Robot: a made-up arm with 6 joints. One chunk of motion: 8 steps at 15 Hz.
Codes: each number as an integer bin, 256 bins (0 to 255) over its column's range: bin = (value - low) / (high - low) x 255, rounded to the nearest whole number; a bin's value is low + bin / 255 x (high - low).
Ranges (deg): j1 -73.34..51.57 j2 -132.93..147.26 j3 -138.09..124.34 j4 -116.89..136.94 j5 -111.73..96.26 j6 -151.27..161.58
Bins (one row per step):
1: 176 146 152 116 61 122
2: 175 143 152 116 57 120
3: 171 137 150 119 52 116
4: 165 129 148 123 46 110
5: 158 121 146 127 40 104
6: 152 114 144 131 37 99
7: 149 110 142 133 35 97
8: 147 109 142 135 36 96
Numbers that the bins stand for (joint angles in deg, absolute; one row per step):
1: 12.87 27.49 18.34 -1.42 -61.98 -1.59
2: 12.38 24.20 18.34 -1.42 -65.24 -4.05
3: 10.42 17.60 16.28 1.56 -69.32 -8.95
4: 7.48 8.81 14.22 5.55 -74.21 -16.32
5: 4.06 0.02 12.16 9.53 -79.10 -23.68
6: 1.12 -7.67 10.11 13.51 -81.55 -29.81
7: -0.35 -12.06 8.05 15.50 -83.18 -32.26
8: -1.33 -13.16 8.05 17.49 -82.37 -33.49

